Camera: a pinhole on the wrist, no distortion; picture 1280 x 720 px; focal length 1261.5 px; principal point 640.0 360.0 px. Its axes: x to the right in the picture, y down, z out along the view. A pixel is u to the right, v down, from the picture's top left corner.
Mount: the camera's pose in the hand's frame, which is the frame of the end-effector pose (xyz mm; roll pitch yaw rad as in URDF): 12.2 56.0 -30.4 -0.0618 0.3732 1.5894
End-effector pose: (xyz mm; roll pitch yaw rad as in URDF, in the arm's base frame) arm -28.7 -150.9 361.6 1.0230 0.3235 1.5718
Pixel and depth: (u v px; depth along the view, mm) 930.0 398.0 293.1
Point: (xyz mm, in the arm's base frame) 39.4 -70.9 656.2
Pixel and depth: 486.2 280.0 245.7
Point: 88.9 -73.2 556.9
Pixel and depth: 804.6 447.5 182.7
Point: 7.2 -103.0 546.5
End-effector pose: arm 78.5 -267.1 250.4 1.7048 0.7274 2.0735
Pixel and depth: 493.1 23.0 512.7
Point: 432.2 121.3 268.8
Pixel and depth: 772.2 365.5 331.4
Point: 282.6 -35.7 386.6
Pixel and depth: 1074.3 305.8 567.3
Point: 380.6 185.1 540.7
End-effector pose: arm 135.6 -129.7 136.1 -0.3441 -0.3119 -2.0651
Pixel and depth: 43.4 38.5 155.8
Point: 214.3 -176.2 263.1
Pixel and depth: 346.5 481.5 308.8
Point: 352.3 -125.6 344.4
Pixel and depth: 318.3 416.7 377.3
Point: 382.4 -127.2 411.8
